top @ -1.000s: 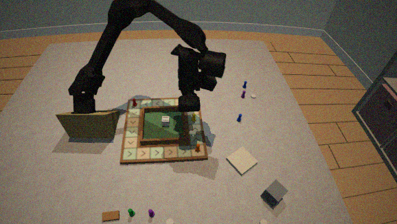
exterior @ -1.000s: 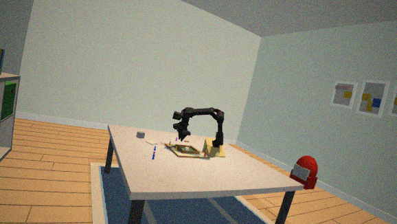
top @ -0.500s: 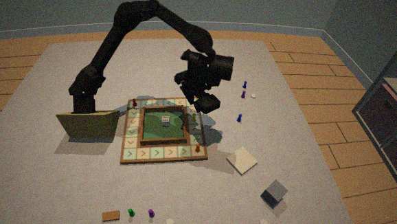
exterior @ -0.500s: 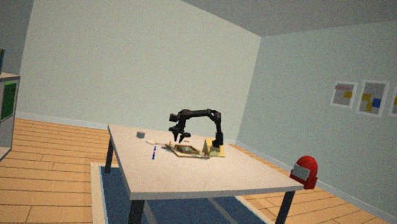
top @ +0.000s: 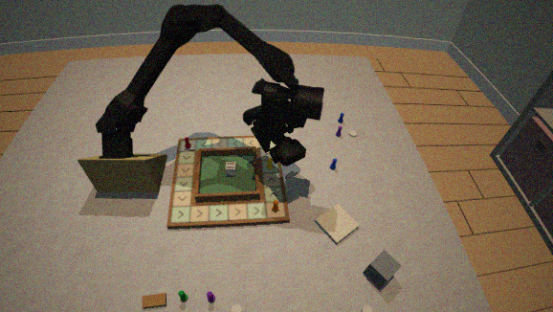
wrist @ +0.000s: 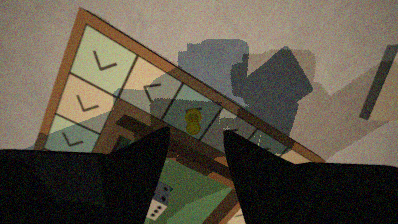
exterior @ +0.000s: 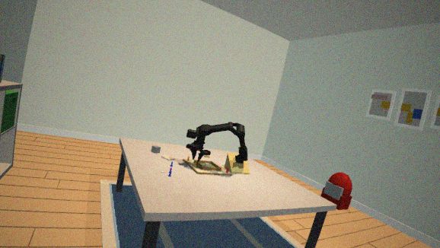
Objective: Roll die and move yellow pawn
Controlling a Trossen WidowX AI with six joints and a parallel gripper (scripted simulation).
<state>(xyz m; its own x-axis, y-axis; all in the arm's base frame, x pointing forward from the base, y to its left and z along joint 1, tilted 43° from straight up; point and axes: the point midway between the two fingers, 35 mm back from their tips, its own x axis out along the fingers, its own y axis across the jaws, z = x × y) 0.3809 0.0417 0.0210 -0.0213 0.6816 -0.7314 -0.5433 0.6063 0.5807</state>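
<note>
My gripper tip is 3 cm above the yellow pawn. Round my gripper tip: green tray (11 cm behind, 3 cm to the right, 5 cm below); then orange pawn (1 cm ahead, 13 cm to the right, 3 cm below); then white die (10 cm behind, 2 cm to the right, 3 cm below).
</note>
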